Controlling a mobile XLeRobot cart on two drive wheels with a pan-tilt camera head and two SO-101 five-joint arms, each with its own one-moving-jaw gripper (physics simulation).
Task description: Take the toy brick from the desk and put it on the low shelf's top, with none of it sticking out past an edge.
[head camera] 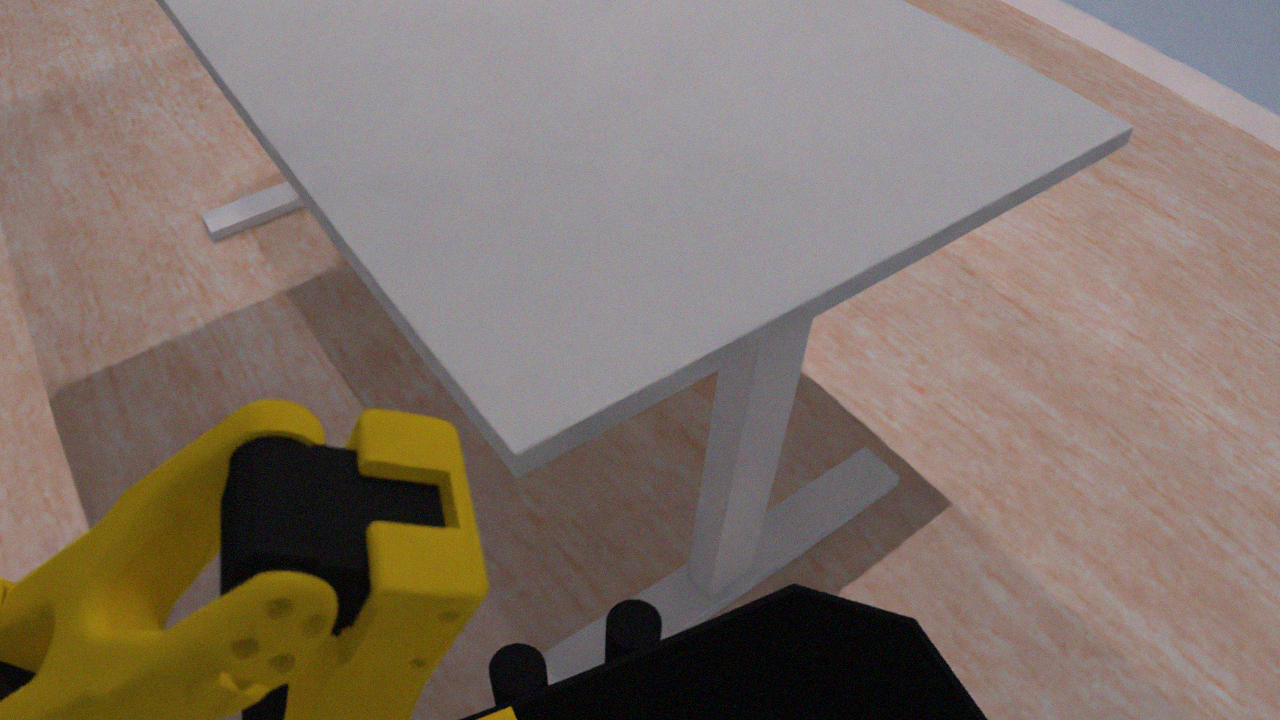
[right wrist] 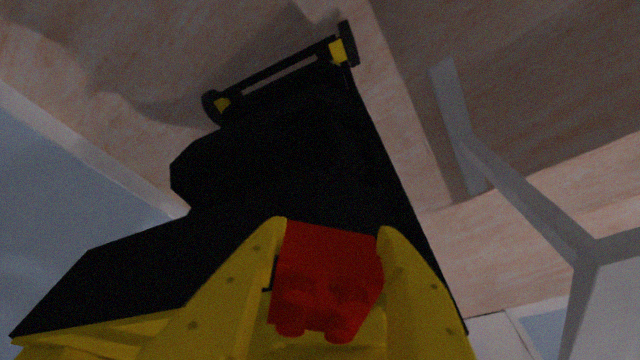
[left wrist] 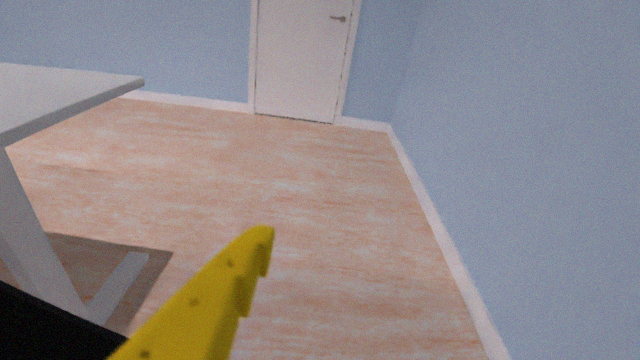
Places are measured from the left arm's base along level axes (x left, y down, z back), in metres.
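Pixels of known places: left hand, its tool point: (left wrist: 271,245); right hand, its tool point: (right wrist: 285,231).
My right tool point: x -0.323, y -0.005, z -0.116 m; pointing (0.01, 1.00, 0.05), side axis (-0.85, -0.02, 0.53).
Note:
Ahead of a thing's pixels: the offset from my right tool point to its top centre. "spot": to the spot under its first point. Level surfaces: height alone.
The red toy brick @[dx -0.003, dy -0.022, dz +0.022 m] (right wrist: 327,280) sits between the two yellow jaws of my right gripper (right wrist: 331,232) in the right wrist view, with a jaw pressed on each side and its studs toward the bottom of the picture. Part of my right arm shows at the lower left of the head view; its jaws do not show there. My left gripper shows one notched jaw in the left wrist view; the moving jaw is out of the picture, so it is fully open. The grey-white desk @[dy +0.060 m] (head camera: 626,179) (left wrist: 45,95) spans the upper middle of the head view. The low shelf does not show in these views.
A desk leg @[spot: dx -0.389, dy +0.462, dz +0.565 m] (head camera: 747,465) and its foot (head camera: 832,501) stand below the desk's near end, close to the black cart body (head camera: 769,667) (right wrist: 300,165). A white door (left wrist: 302,60) and blue walls (left wrist: 525,150) bound the floor @[dy +0.780 m] (left wrist: 300,200) in the left wrist view.

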